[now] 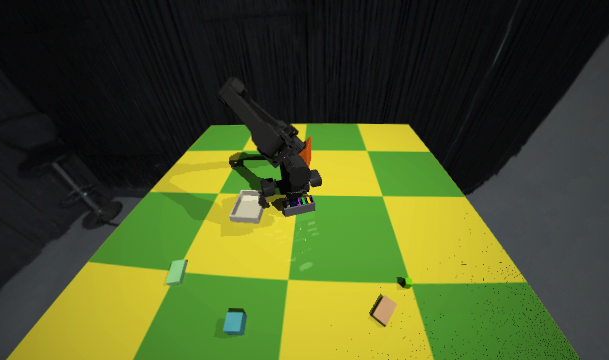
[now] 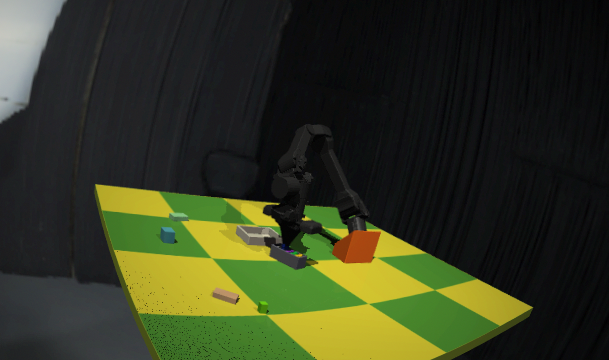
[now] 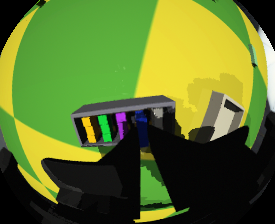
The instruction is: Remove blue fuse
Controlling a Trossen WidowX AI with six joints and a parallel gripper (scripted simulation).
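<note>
My gripper tip is 2 cm to the right of the purple fuse and 2 cm above it. Round my gripper tip: green fuse 1 cm behind, 4 cm to the left, 2 cm below; then blue fuse 1 cm below; then white tray 2 cm behind, 16 cm to the right, 5 cm below.
</note>
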